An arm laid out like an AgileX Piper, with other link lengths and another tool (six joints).
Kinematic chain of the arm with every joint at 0, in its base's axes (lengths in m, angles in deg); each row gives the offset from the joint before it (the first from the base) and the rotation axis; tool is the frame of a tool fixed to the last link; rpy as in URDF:
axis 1: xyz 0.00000 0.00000 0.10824 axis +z
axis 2: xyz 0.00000 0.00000 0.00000 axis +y
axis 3: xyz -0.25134 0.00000 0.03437 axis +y
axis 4: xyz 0.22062 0.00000 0.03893 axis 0.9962 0 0.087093
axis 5: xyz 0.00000 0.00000 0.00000 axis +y
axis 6: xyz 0.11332 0.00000 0.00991 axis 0.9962 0 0.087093
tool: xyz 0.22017 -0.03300 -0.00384 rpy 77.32 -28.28 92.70
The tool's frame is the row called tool.
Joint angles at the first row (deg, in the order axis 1, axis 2, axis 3, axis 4, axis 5, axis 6):
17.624 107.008 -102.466 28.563 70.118 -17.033
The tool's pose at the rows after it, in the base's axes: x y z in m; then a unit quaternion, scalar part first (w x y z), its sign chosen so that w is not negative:
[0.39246, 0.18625, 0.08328, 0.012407, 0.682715, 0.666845, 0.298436]
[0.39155, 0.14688, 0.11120, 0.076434, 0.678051, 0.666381, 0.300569]
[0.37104, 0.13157, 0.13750, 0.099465, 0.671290, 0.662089, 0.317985]
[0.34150, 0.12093, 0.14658, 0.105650, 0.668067, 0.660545, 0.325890]
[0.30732, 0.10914, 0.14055, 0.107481, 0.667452, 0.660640, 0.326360]
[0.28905, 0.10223, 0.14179, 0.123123, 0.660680, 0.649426, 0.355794]
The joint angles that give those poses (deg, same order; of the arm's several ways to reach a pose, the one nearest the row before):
17.625 101.730 -102.307 17.192 70.811 -13.011
17.625 94.853 -99.498 10.414 71.099 -11.813
17.624 86.472 -94.563 8.895 71.399 -11.570
17.625 78.427 -88.014 8.669 71.699 -11.569
17.624 69.905 -79.176 8.538 71.242 -11.679
17.624 60.571 -70.003 8.538 67.297 -11.679

